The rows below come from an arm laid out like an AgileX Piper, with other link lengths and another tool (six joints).
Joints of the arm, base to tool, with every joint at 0 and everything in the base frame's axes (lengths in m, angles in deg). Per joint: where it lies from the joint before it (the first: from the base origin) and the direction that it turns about. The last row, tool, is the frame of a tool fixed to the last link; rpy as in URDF.
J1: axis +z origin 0 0 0.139
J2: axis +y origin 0 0 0
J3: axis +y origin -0.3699 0 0.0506
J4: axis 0.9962 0 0.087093 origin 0.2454 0 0.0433
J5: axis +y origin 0 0 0
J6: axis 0.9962 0 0.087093 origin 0.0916 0 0.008
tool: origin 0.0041 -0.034 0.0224 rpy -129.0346 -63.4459 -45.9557
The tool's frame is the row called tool.
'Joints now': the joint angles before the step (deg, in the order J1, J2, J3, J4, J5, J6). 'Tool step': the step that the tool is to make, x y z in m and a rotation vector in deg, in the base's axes. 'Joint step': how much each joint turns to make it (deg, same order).
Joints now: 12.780, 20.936, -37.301, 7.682, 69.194, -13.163
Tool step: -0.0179, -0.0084, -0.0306, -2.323, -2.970, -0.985
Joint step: -0.017, -6.775, 5.593, -2.945, -1.173, -0.348
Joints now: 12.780, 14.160, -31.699, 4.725, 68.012, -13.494
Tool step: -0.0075, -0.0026, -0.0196, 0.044, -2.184, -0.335
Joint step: -0.016, -4.004, 3.654, -0.523, -1.794, -0.016
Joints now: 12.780, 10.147, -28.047, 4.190, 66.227, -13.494
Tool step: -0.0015, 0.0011, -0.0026, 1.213, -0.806, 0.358
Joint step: -0.001, -0.817, 0.517, 1.065, -0.757, 0.001
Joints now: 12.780, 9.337, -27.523, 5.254, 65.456, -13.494
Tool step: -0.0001, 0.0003, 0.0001, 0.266, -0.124, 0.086
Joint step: 0.005, -0.050, -0.003, 0.243, -0.127, 0.006
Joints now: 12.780, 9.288, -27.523, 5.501, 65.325, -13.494
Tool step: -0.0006, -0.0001, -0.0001, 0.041, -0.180, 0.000
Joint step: -0.015, -0.185, -0.011, 0.012, 0.012, -0.013
